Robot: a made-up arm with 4 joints.
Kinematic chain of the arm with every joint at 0, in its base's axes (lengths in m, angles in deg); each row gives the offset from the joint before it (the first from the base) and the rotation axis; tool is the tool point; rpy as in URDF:
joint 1: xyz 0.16 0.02 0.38 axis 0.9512 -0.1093 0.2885
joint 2: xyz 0 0.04 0 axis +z
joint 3: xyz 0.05 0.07 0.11 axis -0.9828 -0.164 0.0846
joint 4: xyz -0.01 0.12 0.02 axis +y
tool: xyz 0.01 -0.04 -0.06 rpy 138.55 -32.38 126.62
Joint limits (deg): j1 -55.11..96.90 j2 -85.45..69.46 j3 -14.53..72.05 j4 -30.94..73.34
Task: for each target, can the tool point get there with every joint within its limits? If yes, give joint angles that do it. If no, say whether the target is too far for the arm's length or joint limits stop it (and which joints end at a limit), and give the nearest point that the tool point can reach.
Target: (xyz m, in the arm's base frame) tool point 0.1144 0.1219 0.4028
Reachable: yes | joints -0.51 37.81 65.30 57.25
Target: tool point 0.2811 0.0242 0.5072
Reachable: yes | joints 64.62 -65.44 4.00 15.07
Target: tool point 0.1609 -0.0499 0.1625
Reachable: no: joint limits stop it (at a limit: joint 1) | nearest point 0.1995 0.1011 0.2956 | short by 0.205 m
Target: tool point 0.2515 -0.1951 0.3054
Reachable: no: joint limits stop it (at a limit: joint 2, joint 3, joint 4) | nearest point 0.2492 -0.0177 0.3933 | short by 0.198 m
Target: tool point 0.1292 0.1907 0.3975
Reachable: yes | joints -9.88 25.62 22.64 31.96
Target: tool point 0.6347 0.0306 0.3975
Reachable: no: too far | nearest point 0.3577 0.0830 0.4024 | short by 0.282 m
